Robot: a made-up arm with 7 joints. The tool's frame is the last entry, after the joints. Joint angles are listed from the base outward. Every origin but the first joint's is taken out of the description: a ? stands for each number. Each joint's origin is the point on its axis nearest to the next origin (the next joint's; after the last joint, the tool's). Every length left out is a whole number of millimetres.
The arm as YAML. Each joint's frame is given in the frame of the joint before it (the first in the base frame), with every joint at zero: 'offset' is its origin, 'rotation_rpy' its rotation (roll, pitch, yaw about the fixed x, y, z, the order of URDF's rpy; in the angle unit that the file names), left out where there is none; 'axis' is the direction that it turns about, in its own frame. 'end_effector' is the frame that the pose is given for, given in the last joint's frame.
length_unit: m
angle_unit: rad
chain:
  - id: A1
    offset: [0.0, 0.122, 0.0]
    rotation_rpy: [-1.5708, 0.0, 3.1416]
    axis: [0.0, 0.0, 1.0]
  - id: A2
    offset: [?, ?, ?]
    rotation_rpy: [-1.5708, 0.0, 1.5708]
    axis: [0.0, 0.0, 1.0]
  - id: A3
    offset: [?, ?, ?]
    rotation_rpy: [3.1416, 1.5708, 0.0]
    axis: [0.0, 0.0, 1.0]
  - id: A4
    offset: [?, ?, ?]
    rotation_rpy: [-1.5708, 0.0, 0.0]
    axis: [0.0, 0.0, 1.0]
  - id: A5
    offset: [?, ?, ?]
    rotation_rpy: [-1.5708, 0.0, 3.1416]
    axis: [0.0, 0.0, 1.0]
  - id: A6
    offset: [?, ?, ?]
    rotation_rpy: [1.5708, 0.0, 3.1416]
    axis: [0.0, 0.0, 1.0]
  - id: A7
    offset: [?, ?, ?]
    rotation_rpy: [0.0, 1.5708, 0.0]
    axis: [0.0, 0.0, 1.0]
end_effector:
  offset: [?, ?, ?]
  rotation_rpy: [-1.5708, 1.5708, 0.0]
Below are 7 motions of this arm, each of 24 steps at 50 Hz.
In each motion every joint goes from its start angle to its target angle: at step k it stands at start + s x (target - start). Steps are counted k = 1, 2, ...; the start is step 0. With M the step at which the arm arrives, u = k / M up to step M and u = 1 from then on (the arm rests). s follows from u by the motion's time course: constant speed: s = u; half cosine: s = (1 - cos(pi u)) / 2; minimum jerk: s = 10 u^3 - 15 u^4 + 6 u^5.
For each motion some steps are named. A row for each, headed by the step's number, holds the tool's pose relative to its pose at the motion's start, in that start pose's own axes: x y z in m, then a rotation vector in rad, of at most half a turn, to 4 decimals.
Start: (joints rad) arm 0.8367 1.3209 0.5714 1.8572 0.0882 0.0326 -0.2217
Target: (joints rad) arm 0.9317 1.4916 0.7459 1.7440 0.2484 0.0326 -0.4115
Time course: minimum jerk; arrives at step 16
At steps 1, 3, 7, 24:
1: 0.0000 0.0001 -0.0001 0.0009 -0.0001 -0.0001
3: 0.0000 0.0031 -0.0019 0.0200 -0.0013 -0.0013
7: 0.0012 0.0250 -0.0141 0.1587 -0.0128 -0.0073
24: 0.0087 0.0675 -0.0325 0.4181 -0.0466 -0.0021

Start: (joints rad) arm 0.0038 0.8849 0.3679 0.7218 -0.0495 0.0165 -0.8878
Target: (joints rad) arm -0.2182 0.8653 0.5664 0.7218 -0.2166 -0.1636 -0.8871
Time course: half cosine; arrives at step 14
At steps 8, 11, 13, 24:
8: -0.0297 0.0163 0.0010 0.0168 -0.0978 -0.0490
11: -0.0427 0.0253 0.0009 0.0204 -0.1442 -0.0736
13: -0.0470 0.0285 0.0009 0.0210 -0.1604 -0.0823
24: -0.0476 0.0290 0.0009 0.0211 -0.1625 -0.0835

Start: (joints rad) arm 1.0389 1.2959 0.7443 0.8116 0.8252 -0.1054 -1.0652
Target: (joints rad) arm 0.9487 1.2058 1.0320 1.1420 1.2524 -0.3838 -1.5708
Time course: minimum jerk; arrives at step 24
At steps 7, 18, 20, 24:
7: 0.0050 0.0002 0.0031 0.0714 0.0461 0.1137
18: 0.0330 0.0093 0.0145 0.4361 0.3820 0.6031
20: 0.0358 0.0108 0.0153 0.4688 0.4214 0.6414
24: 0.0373 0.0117 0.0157 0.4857 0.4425 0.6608

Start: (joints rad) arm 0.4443 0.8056 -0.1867 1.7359 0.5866 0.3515 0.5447
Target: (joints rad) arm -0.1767 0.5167 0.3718 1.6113 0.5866 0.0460 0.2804
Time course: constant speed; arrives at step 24
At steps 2, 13, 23, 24:
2: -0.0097 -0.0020 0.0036 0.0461 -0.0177 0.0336
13: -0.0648 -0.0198 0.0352 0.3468 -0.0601 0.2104
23: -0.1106 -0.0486 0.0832 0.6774 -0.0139 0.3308
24: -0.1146 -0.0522 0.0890 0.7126 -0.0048 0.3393

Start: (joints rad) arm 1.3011 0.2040 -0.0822 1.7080 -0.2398 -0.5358 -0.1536
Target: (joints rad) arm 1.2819 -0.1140 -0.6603 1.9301 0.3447 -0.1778 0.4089
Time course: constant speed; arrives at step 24
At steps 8, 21, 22, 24:
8: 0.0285 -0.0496 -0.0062 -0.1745 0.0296 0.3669
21: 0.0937 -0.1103 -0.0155 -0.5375 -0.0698 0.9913
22: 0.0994 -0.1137 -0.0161 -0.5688 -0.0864 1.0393
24: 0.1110 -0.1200 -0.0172 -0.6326 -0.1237 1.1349

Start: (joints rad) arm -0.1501 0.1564 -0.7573 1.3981 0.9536 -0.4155 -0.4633
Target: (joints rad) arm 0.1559 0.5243 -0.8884 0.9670 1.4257 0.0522 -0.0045
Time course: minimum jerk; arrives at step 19
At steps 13, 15, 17, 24:
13: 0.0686 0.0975 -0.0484 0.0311 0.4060 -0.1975
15: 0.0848 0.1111 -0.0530 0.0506 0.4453 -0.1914
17: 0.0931 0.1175 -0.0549 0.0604 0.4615 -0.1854
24: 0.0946 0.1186 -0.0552 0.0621 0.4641 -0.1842

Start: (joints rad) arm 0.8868 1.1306 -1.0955 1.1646 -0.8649 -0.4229 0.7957
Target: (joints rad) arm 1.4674 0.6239 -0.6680 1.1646 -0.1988 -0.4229 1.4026
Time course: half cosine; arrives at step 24
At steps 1, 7, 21, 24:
1: -0.0003 0.0010 0.0004 0.0031 -0.0008 0.0026
7: -0.0126 0.0421 0.0218 0.1460 -0.0519 0.1007
21: -0.0419 0.1581 0.1714 0.7215 -0.4332 0.0877
24: -0.0420 0.1614 0.1805 0.7475 -0.4537 0.0680

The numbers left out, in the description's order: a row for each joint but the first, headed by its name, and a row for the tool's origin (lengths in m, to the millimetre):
A2: 0.0 0.0 0.0
A3: 0.224 0.0 0.0
A4: 0.0 0.0 0.0
A5: 0.0 0.185 0.0
A6: 0.0 0.0 0.0
A7: 0.0 0.0 0.0
tool: 0.0 0.0 0.0

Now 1 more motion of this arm.
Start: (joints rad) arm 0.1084 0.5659 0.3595 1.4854 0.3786 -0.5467 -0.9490
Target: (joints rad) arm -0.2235 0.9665 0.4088 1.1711 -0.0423 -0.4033 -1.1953
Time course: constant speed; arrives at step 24
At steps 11, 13, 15, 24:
11: -0.0036 0.0446 -0.0337 -0.0778 -0.1751 -0.4160
13: -0.0028 0.0519 -0.0405 -0.0936 -0.2129 -0.4872
15: -0.0017 0.0587 -0.0475 -0.1101 -0.2526 -0.5569
24: 0.0080 0.0839 -0.0807 -0.1933 -0.4537 -0.8483

